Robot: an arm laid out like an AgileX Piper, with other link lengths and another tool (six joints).
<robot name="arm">
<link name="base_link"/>
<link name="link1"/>
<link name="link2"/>
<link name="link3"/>
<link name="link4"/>
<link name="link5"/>
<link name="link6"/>
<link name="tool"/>
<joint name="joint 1" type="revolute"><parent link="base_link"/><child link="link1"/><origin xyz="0 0 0.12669"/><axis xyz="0 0 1"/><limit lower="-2.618" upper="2.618"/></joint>
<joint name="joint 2" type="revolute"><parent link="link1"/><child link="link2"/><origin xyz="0 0 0"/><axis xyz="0 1 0"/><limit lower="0" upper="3.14"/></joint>
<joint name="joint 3" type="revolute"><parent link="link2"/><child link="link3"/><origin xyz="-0.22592 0 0.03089"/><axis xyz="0 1 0"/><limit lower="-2.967" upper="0"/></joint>
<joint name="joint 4" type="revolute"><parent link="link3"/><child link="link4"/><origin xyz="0.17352 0 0.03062"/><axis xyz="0.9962 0 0.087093"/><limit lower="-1.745" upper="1.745"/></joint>
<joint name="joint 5" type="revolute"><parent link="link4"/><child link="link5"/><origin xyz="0 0 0"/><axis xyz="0 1 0"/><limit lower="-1.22" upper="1.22"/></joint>
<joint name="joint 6" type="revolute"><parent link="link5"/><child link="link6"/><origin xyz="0.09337 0 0.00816"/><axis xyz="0.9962 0 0.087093"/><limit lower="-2.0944" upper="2.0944"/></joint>
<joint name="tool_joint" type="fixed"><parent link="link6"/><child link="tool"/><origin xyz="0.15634 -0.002 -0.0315" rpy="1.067 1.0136 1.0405"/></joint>
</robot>
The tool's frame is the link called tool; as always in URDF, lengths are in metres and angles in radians.
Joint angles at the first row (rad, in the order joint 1, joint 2, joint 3, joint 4, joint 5, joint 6):
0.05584 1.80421 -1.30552 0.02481 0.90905 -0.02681
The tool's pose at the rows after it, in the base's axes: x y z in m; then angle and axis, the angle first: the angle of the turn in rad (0 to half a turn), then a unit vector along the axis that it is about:
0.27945, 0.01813, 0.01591, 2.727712, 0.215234, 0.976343, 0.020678
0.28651, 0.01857, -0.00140, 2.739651, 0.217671, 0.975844, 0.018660
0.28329, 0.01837, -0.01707, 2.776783, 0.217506, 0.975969, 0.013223
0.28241, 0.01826, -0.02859, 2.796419, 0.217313, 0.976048, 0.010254
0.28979, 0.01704, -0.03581, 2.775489, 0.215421, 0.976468, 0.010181
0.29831, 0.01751, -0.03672, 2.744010, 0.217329, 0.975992, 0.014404
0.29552, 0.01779, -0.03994, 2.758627, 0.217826, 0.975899, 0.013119
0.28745, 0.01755, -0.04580, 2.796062, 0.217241, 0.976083, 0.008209
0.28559, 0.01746, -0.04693, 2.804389, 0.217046, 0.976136, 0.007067
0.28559, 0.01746, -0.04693, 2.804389, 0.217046, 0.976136, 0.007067
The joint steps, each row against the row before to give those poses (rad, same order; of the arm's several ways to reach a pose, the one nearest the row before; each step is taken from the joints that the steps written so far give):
0.00001 0.09242 -0.04137 -0.00001 -0.03883 0.00693
-0.00003 0.07087 -0.01256 0.00001 -0.04603 0.00442
0.00001 0.05570 -0.00078 0.00000 -0.01632 0.00076
0.00002 0.04113 -0.00101 -0.00001 -0.01963 0.00003
-0.00002 0.02501 -0.00001 -0.00728 -0.04498 -0.00003
0.00000 0.00381 -0.00004 -0.00002 -0.03648 0.00214
-0.00001 0.01071 0.00003 0.00218 0.00396 0.00000
0.00002 0.02001 -0.00002 0.00075 0.01870 0.00002
0.00000 0.00398 0.00006 0.00000 0.00459 0.00000
0.00000 0.00000 0.00000 0.00000 0.00000 0.00000

